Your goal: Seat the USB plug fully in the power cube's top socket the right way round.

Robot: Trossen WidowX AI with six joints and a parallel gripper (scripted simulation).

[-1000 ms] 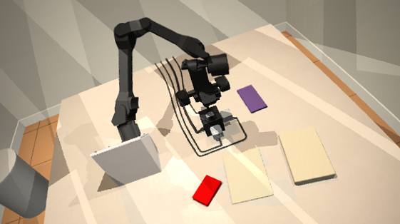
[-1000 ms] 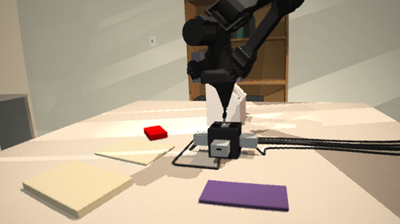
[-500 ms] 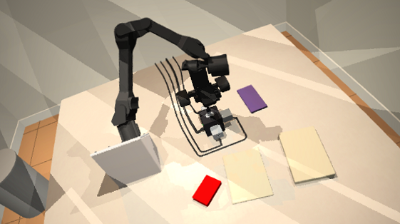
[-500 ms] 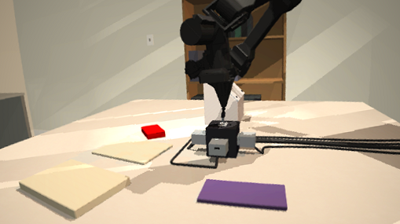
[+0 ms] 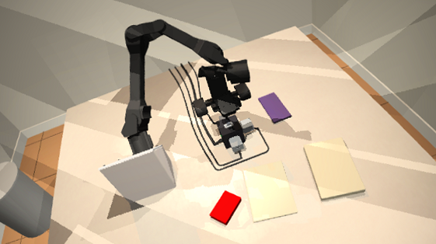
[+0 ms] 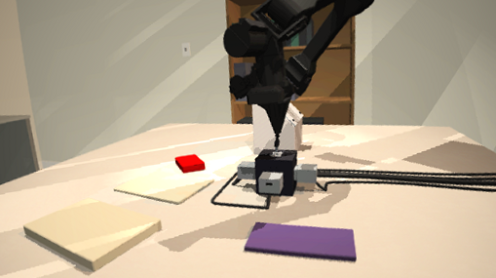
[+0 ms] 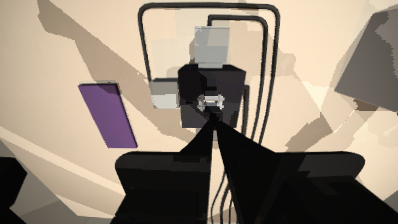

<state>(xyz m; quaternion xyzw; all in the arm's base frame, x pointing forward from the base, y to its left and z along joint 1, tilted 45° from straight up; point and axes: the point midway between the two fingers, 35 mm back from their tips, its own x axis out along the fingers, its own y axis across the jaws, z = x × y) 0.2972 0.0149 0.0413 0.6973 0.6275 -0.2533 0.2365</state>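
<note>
Now: gripper tip 20 mm above the USB plug. The rest, counted from my gripper tip: USB socket (50 mm below); then red block (130 mm behind, 260 mm to the right, 110 mm below); then purple card (210 mm ahead, 60 mm to the left, 120 mm below).
</note>
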